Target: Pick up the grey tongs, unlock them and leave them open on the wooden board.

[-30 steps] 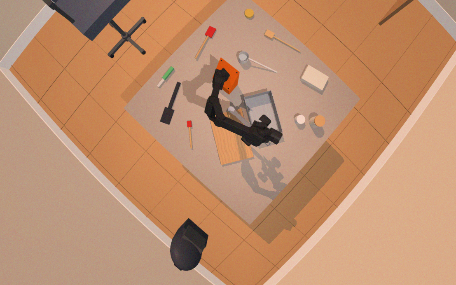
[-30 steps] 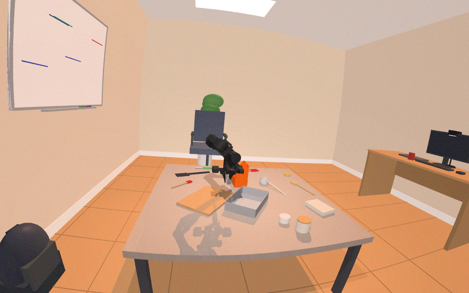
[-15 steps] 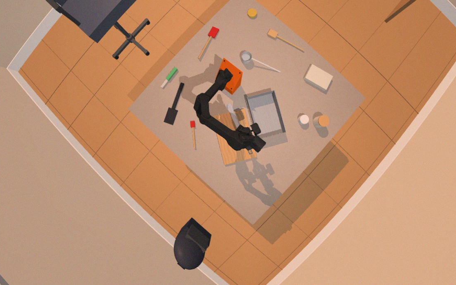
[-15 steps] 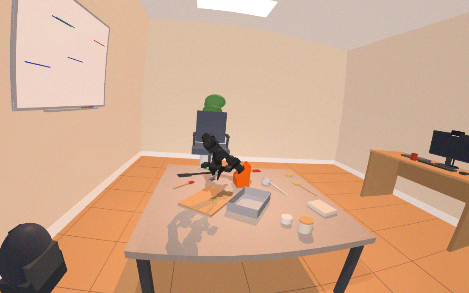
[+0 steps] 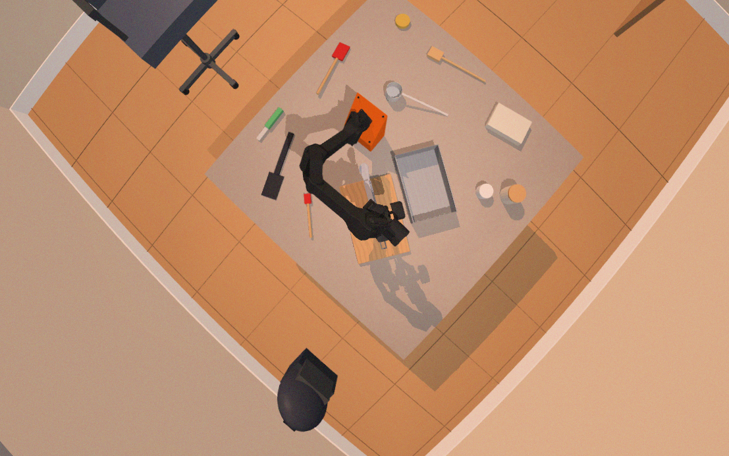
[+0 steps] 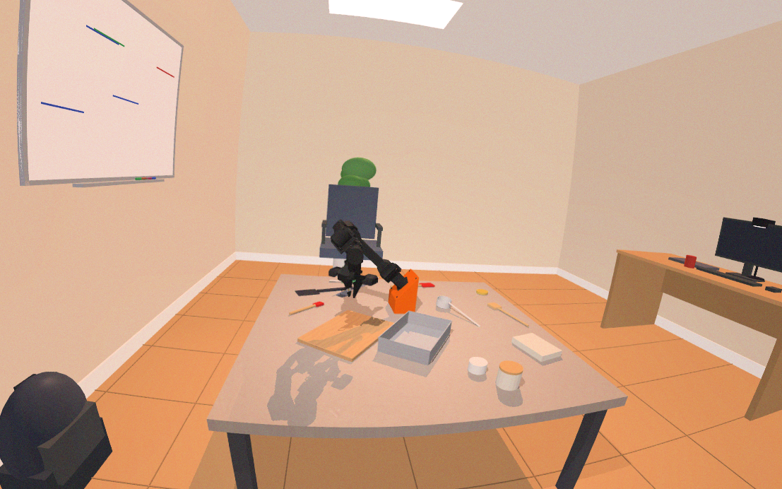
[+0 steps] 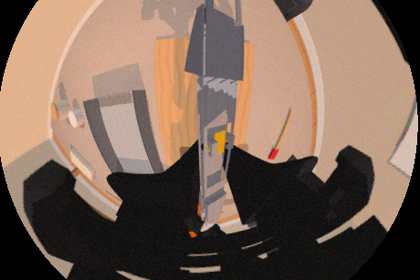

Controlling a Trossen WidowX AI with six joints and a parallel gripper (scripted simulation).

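Now: the wooden board 150 mm below my gripper tip. From my gripper tip the other things lie so: grey roasting tin (40 mm ahead, 260 mm to the left, 130 mm below); orange-lidded jar (340 mm ahead, 530 mm to the left, 120 mm below); black spatula (470 mm behind, 170 mm to the right, 160 mm below).
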